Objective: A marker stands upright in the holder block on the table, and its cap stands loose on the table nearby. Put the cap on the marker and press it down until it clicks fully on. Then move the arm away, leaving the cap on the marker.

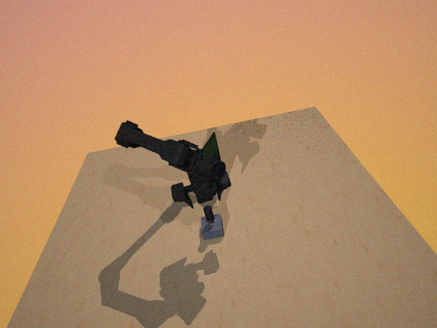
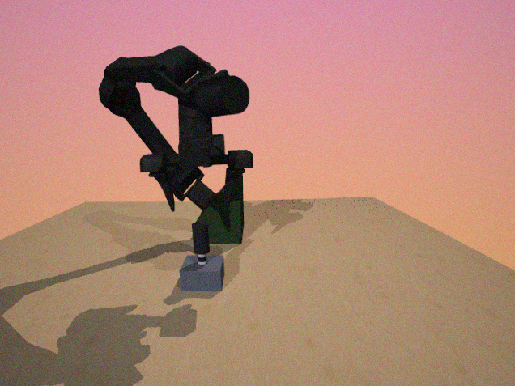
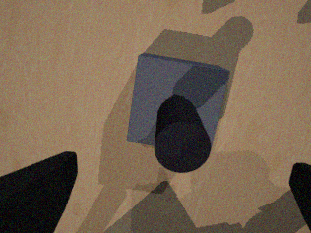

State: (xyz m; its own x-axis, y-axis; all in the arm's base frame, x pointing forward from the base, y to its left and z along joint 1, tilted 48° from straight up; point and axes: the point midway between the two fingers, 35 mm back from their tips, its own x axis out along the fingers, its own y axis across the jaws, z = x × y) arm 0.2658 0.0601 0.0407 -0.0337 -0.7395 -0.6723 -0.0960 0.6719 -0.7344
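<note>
The marker cap is 5 cm below my gripper tip. The rest, counted from my gripper tip: holder block: 12 cm below.
</note>
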